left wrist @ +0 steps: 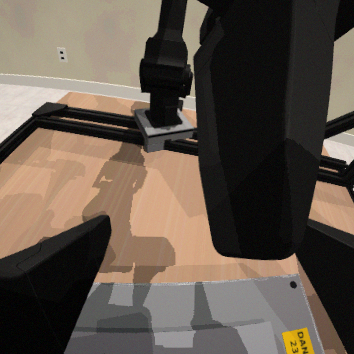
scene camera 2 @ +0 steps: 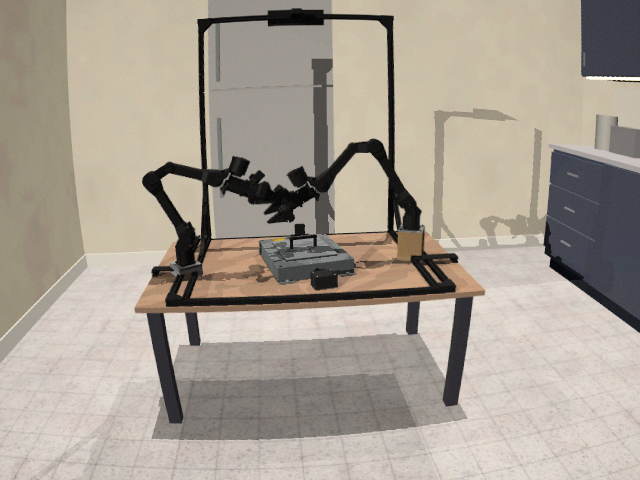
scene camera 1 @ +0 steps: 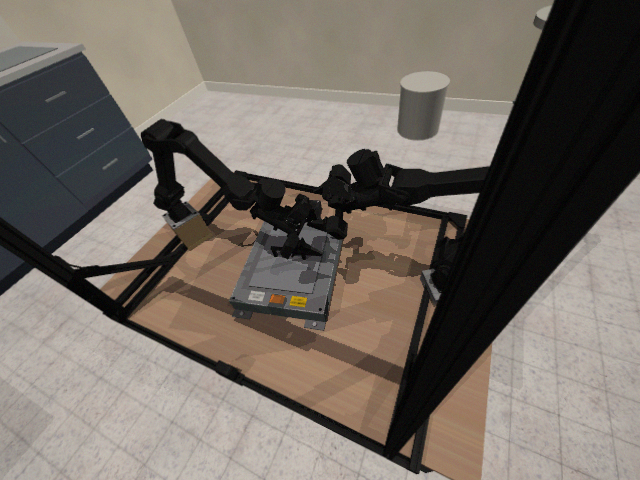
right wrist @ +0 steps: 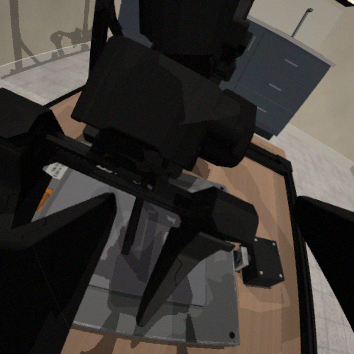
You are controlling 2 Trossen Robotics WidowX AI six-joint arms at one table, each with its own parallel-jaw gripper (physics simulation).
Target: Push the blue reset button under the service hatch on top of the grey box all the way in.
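Note:
The grey box (scene camera 1: 331,289) (scene camera 2: 305,270) (right wrist: 220,310) lies on the table. Its service hatch (scene camera 1: 281,276) (right wrist: 195,285) appears shut, with a black handle (scene camera 2: 303,237) (right wrist: 132,230) standing on it. The blue reset button does not show in any view. My left gripper (scene camera 1: 297,253) (scene camera 2: 279,214) (left wrist: 199,223) is open and empty, above the hatch; in the right wrist view one finger overlaps the hatch area. My right gripper is open and empty, above and very close to the left gripper. One of its fingers fills the middle of the left wrist view. The two grippers overlap in the scene views.
A small black block (scene camera 2: 324,279) (right wrist: 265,262) sits beside the box. White, orange (scene camera 1: 277,299) and yellow (scene camera 1: 298,301) labels are on the box's opposite end. A black frame (scene camera 2: 310,298) borders the wooden table (scene camera 2: 232,308), with uprights rising from it.

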